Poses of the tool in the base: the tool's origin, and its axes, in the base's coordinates. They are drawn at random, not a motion.
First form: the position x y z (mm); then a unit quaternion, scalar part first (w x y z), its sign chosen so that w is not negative.
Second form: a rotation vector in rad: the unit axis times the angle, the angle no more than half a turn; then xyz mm. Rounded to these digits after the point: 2 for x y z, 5 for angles.
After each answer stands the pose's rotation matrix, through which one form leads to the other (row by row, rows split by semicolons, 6 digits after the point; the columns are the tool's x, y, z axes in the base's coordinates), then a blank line. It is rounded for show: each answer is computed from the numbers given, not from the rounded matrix.
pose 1, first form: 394.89 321.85 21.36 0.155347 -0.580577 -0.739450 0.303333
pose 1, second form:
-1.66301 -2.11809 0.86887 394.89 321.85 21.36
-0.277595 0.764372 -0.581959; 0.952859 0.141838 -0.268218; -0.122474 -0.628981 -0.767713

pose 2, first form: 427.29 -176.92 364.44 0.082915 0.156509 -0.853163 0.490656
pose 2, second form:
0.46731 -2.54742 1.46503 427.29 -176.92 364.44
-0.937260 -0.348421 0.012104; -0.185690 0.469523 -0.863173; 0.295064 -0.811265 -0.504764

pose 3, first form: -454.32 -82.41 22.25 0.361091 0.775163 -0.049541 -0.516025
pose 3, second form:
1.99725 -0.12765 -1.32957 -454.32 -82.41 22.25
0.462528 0.295859 -0.835784; -0.449468 -0.734318 -0.508680; -0.764229 0.610937 -0.206663

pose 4, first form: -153.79 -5.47 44.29 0.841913 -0.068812 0.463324 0.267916
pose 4, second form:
-0.14537 0.97879 0.56598 -153.79 -5.47 44.29
0.427104 -0.514888 0.743285; 0.387359 0.846972 0.364131; -0.817028 0.132396 0.561192

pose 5, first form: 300.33 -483.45 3.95 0.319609 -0.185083 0.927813 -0.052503
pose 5, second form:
-0.48655 2.43908 -0.13802 300.33 -483.45 3.95
-0.727189 -0.309884 0.612510; -0.377006 0.925975 0.020882; -0.573640 -0.215734 -0.790187

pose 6, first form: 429.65 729.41 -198.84 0.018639 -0.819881 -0.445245 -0.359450
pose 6, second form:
-2.54561 -1.38242 -1.11604 429.65 729.41 -198.84
0.345105 0.743496 0.572815; 0.716696 -0.602819 0.350650; 0.606010 0.289523 -0.740896

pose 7, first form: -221.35 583.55 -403.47 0.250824 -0.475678 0.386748 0.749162
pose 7, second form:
-1.29457 1.05255 2.03887 -221.35 583.55 -403.47
-0.421635 -0.743751 -0.518708; 0.007881 -0.575027 0.818097; -0.906731 0.340851 0.248313

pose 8, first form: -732.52 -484.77 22.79 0.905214 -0.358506 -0.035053 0.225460
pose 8, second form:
-0.74056 -0.07241 0.46573 -732.52 -484.77 22.79
0.895878 -0.383046 -0.225118; 0.433313 0.641282 0.633243; -0.098197 -0.664855 0.740489

